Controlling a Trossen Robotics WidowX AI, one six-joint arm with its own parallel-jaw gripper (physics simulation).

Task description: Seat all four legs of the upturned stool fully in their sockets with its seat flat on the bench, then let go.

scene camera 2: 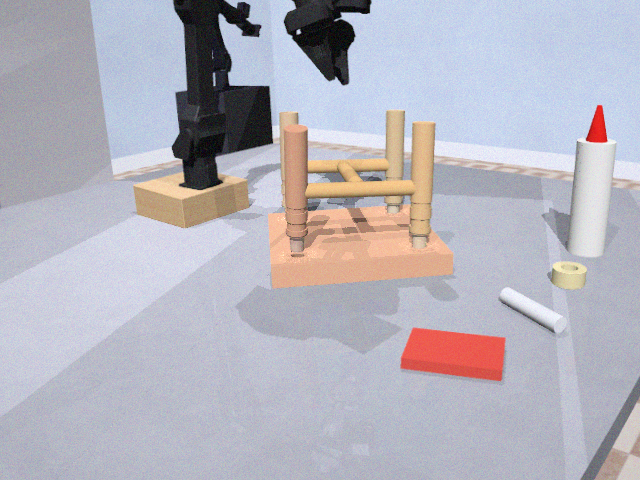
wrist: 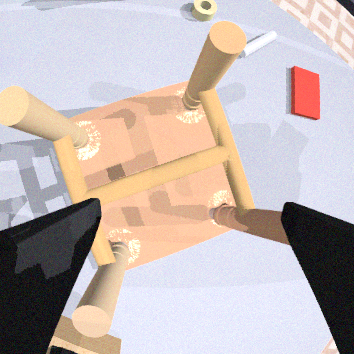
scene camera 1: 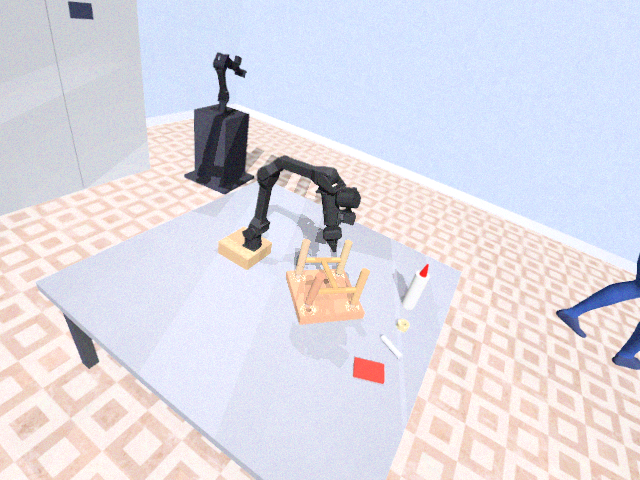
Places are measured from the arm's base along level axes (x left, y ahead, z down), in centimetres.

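Where they show: gripper, fingertip midpoint: [scene camera 2: 339, 82] [wrist: 193, 209] [scene camera 1: 334, 246]; arm's base, origin of the base link: [scene camera 2: 201, 184] [scene camera 1: 252, 245].
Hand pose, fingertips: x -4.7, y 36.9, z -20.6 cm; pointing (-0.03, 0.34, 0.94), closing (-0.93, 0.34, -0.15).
Observation:
Things, the pixels of their top centre, and the offset from my fingertips. "pt": a spot on its surface instead.
- reddish front-left leg, middle of its top: [wrist: 299, 244] [scene camera 2: 292, 124] [scene camera 1: 318, 271] dx -11.3, dy -0.3, dz +4.6 cm
- front-right leg, surface spot: [wrist: 212, 62] pt dx +0.9, dy +11.8, dz +7.5 cm
- back-right leg, surface spot: [wrist: 37, 115] pt dx +12.7, dy +1.8, dz +7.4 cm
- back-left leg, surface spot: [wrist: 102, 295] [scene camera 2: 296, 123] pt dx +2.4, dy -10.4, dz +6.9 cm
- white bottle with a red tip, middle of its top: [scene camera 2: 599, 105] [scene camera 1: 427, 264] dx +18.6, dy +33.6, dz +3.8 cm
- yellowish ring, middle of its top: [scene camera 2: 569, 267] [wrist: 205, 4] [scene camera 1: 403, 323] dx +4.5, dy +34.2, dz +24.4 cm
- white rod, middle of its top: [scene camera 2: 532, 301] [wrist: 260, 40] [scene camera 1: 392, 344] dx -8.2, dy +32.7, dz +24.7 cm
- red block, middle of its top: [scene camera 2: 454, 347] [wrist: 307, 91] [scene camera 1: 369, 369] dx -22.0, dy +28.3, dz +25.4 cm
The stool's square salmon seat [scene camera 1: 330, 315] [scene camera 2: 361, 271] [wrist: 170, 240] appears flat on the bench. The reddish front-left leg [scene camera 1: 313, 289] [scene camera 2: 296, 180] [wrist: 260, 225], front-right leg [scene camera 1: 361, 285] [scene camera 2: 422, 160] [wrist: 212, 62], back-right leg [scene camera 1: 344, 255] [scene camera 2: 394, 139] [wrist: 37, 115] and back-left leg [scene camera 1: 302, 258] [scene camera 2: 288, 118] [wrist: 102, 295] stand near upright at the sockets. Pale tenons show below three legs in scene camera 2; the back-left base is hidden there. A stretcher [scene camera 2: 361, 189] [wrist: 160, 172] joins the legs. My gripper [scene camera 1: 333, 249] [scene camera 2: 338, 81] [wrist: 193, 209] is open and empty above the stool.
A white bottle with a red tip [scene camera 1: 415, 290] [scene camera 2: 591, 196], a yellowish ring [scene camera 1: 399, 327] [scene camera 2: 558, 277], a white rod [scene camera 1: 391, 346] [scene camera 2: 532, 310] [wrist: 259, 43] and a red block [scene camera 1: 368, 370] [scene camera 2: 453, 351] [wrist: 306, 93] lie or stand right of the stool. My arm's wooden base block [scene camera 1: 242, 254] [scene camera 2: 191, 206] is left.

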